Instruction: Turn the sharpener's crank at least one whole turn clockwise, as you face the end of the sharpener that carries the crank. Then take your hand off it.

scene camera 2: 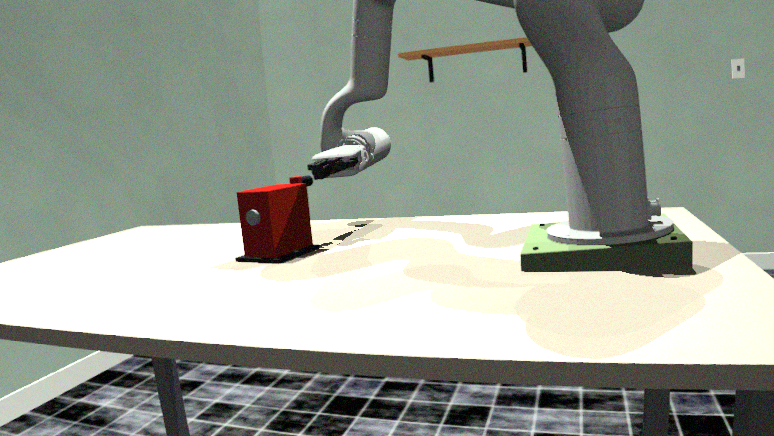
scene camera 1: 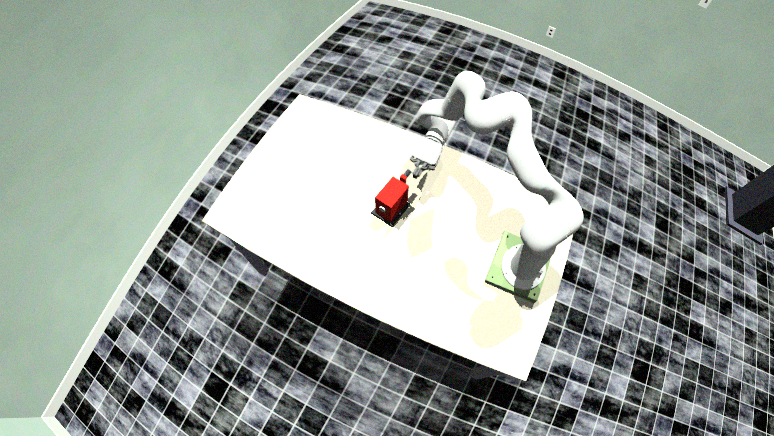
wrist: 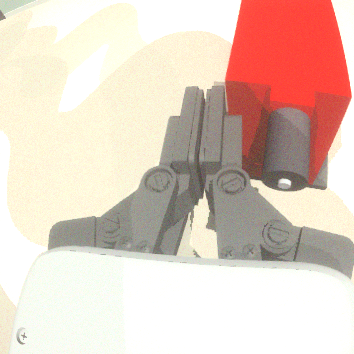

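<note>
The red sharpener (scene camera 1: 391, 201) (scene camera 2: 275, 223) (wrist: 287, 50) stands upright on its dark base, with a round grey disc on the end away from my gripper. Its crank has a red arm (scene camera 1: 403, 178) (scene camera 2: 295, 179) that stands above the top of the box in scene camera 2. The crank's dark cylindrical knob (scene camera 1: 408, 172) (scene camera 2: 307, 180) (wrist: 287, 145) points out toward my gripper's side. My gripper (scene camera 1: 415, 173) (scene camera 2: 313, 172) (wrist: 208, 108) is shut and empty. Its fingertips are close beside the knob, to its left in the wrist view, with a gap between them.
The sharpener stands on a white table (scene camera 1: 303, 227) (scene camera 2: 162, 303) with tan shadows. My arm's base is on a green block (scene camera 1: 497, 270) (scene camera 2: 606, 259) at the table's right. A wooden shelf (scene camera 2: 465, 49) is on the wall behind.
</note>
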